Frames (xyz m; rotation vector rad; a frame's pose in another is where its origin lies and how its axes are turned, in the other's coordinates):
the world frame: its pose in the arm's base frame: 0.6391 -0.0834 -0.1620 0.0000 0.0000 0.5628
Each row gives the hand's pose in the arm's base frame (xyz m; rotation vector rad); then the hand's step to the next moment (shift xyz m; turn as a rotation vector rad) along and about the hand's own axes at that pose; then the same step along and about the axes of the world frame.
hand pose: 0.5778 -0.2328 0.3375 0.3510 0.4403 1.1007
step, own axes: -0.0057 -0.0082 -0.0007 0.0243 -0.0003 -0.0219
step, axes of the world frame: -0.0013 -0.0092 -0.0036 0.0110 0.0204 -0.0230
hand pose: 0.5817 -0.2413 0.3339 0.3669 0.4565 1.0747
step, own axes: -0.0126 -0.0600 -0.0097 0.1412 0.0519 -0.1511
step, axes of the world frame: 0.0101 -0.0496 -0.0359 0.0327 0.1678 -0.1274
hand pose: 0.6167 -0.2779 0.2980 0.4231 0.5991 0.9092
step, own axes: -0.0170 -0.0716 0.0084 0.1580 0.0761 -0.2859
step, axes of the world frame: 0.0053 -0.0676 -0.0297 -0.0252 0.2510 -0.2210
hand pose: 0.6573 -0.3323 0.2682 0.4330 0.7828 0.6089
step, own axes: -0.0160 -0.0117 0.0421 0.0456 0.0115 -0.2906
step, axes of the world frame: 0.0096 -0.0355 0.0285 -0.1266 0.1723 -0.2024
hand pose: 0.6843 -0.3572 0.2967 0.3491 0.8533 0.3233
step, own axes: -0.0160 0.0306 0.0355 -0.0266 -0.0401 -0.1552
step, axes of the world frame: 0.0193 0.0053 0.0453 -0.1221 0.0526 -0.0934
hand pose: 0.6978 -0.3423 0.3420 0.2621 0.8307 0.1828
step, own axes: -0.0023 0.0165 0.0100 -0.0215 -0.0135 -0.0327
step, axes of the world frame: 0.0115 0.0088 0.0130 -0.0392 0.0090 -0.0100
